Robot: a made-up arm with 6 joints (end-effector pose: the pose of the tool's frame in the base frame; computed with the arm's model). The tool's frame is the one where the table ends. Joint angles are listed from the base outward.
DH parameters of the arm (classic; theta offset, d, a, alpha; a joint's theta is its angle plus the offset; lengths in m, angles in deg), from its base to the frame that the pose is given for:
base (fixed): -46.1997 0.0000 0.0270 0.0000
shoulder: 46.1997 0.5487 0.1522 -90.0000
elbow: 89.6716 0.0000 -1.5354 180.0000
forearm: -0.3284 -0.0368 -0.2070 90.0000
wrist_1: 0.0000 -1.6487 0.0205 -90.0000
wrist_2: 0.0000 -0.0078 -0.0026 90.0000
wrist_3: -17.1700 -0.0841 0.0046 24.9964
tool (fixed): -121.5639 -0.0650 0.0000 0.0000
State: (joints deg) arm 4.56 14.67 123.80 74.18 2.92 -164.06
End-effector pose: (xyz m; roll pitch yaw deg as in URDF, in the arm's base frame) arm -0.2006 0.0043 3.6722 -176.32 -9.92 -129.44
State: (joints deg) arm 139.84 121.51 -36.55 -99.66 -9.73 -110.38
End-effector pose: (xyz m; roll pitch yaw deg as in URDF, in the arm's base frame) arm 0.0359 -0.1544 -1.1411 -29.99 -43.97 -34.07
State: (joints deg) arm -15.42 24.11 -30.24 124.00 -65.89 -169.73
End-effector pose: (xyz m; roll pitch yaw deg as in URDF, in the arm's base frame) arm 1.9031 -0.6473 0.7106 -56.51 -59.70 -25.27
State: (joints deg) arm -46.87 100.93 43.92 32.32 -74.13 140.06
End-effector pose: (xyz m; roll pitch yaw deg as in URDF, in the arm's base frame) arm 1.8127 -1.9751 -1.1341 5.66 -22.79 152.41
